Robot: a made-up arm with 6 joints. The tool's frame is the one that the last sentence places.
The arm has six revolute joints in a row. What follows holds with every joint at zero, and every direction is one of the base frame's. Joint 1 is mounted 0.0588 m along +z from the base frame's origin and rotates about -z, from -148.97 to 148.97 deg. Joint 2 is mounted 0.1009 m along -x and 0.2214 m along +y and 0.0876 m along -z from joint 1 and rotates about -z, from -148.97 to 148.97 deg. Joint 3 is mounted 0.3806 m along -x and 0.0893 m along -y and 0.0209 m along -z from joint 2 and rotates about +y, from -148.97 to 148.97 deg. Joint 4 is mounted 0.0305 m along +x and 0.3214 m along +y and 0.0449 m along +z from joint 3 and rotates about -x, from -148.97 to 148.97 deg. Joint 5 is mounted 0.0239 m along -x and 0.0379 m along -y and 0.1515 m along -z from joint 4 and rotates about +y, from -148.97 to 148.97 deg. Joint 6 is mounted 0.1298 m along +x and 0.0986 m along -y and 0.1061 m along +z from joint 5 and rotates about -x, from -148.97 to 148.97 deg. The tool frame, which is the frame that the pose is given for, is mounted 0.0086 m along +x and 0.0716 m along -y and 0.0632 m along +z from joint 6; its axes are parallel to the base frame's.
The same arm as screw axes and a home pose.
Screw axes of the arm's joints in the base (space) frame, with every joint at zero. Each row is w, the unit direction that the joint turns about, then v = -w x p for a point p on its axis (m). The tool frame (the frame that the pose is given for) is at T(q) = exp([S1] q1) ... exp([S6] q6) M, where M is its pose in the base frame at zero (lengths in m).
S1 = (0, 0, -1, 0, 0, 0)
S2 = (0, 0, -1, -0.2214, -0.1009, 0)
S3 = (0, 1, 0, 0.0497, 0, -0.4815)
S4 = (-1, 0, 0, 0, 0.0048, 0.4535)
S5 = (0, 1, 0, 0.1563, 0, -0.4749)
S6 = (-1, 0, 0, 0, 0.0502, 0.317)
M: xyz -0.3365 0.2454 0.013 (m) rpy 0 0 0 (rad, as in URDF)
Joint limits (rad, base to tool): -2.6..2.6 -2.6..2.6 -2.6..2.6 -2.6..2.6 -2.6..2.6 -2.6..2.6

